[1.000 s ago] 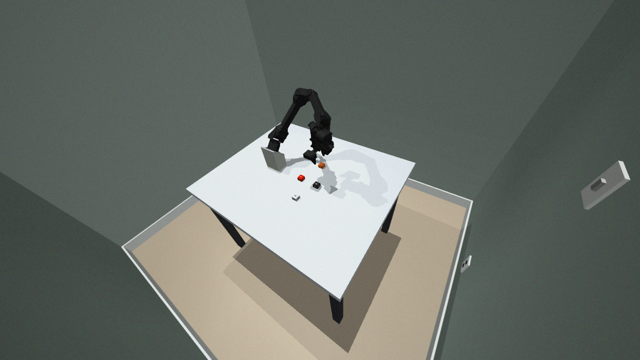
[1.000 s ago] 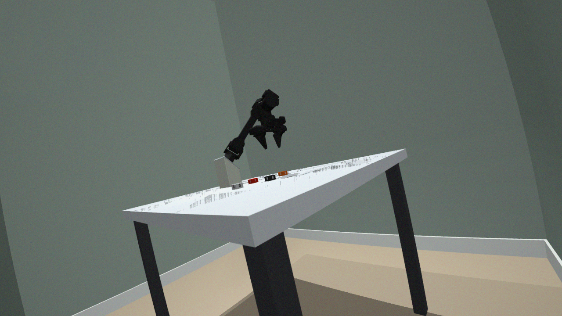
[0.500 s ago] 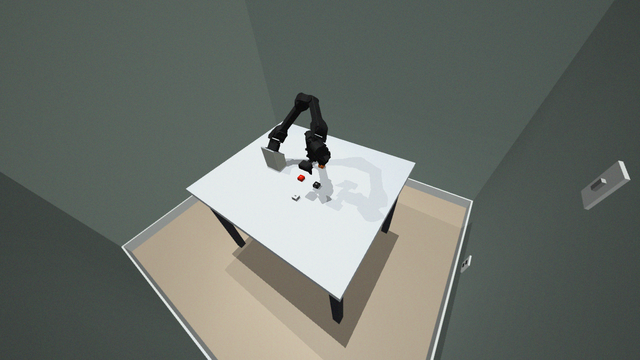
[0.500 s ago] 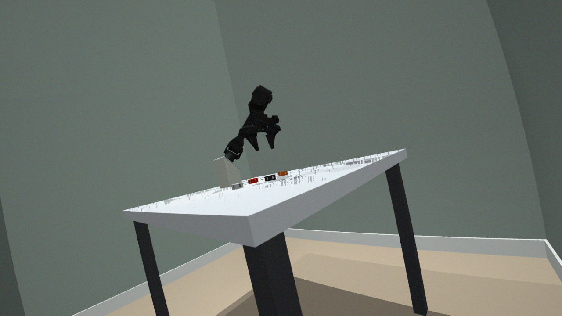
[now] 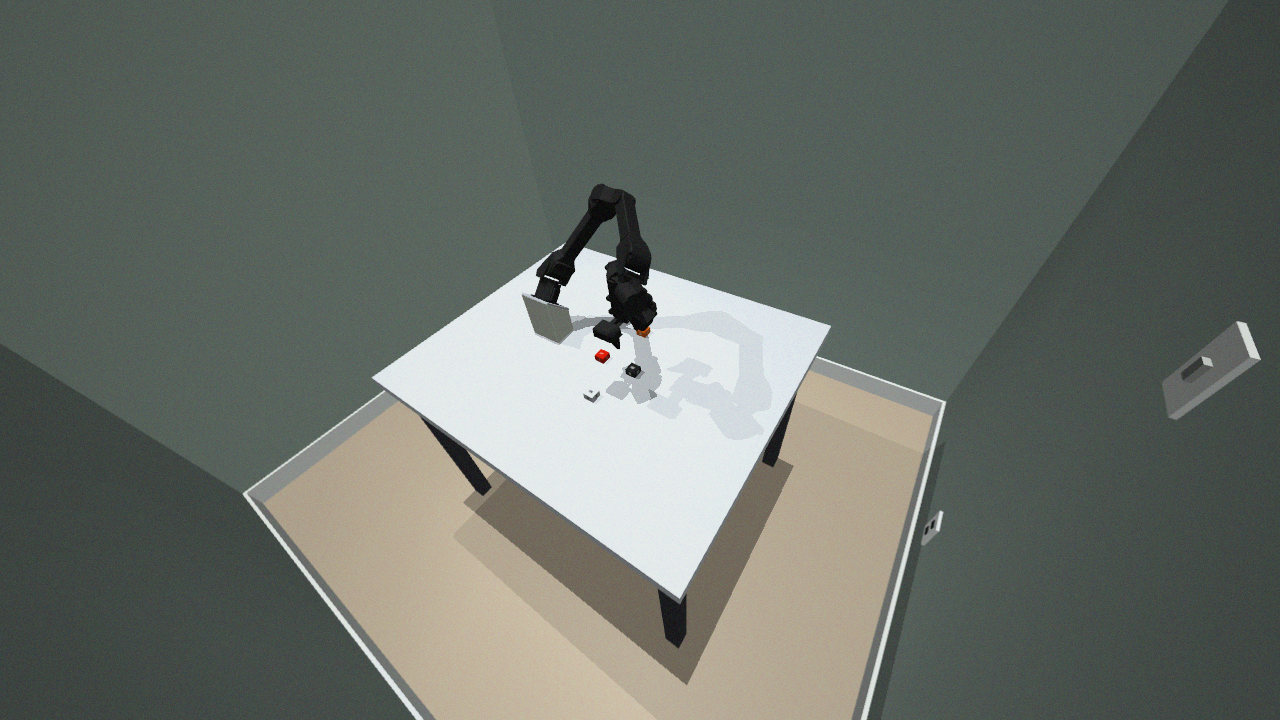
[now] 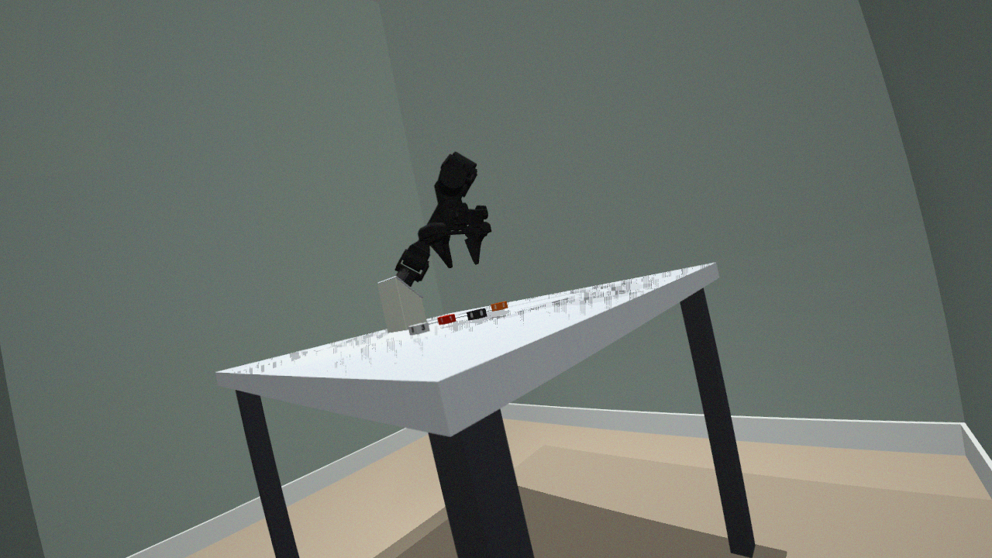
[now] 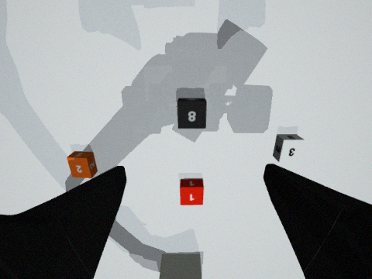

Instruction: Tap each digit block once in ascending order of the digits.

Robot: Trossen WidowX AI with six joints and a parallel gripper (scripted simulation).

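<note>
Now: gripper tip 110 mm past the red block marked 1 and 120 mm above it. Also, from my gripper tip: orange block marked 2: 60 mm behind, 150 mm to the left, 120 mm below; black block marked 8: 10 mm ahead, 120 mm below; white block marked 3: 40 mm behind, 130 mm to the right, 120 mm below.
</note>
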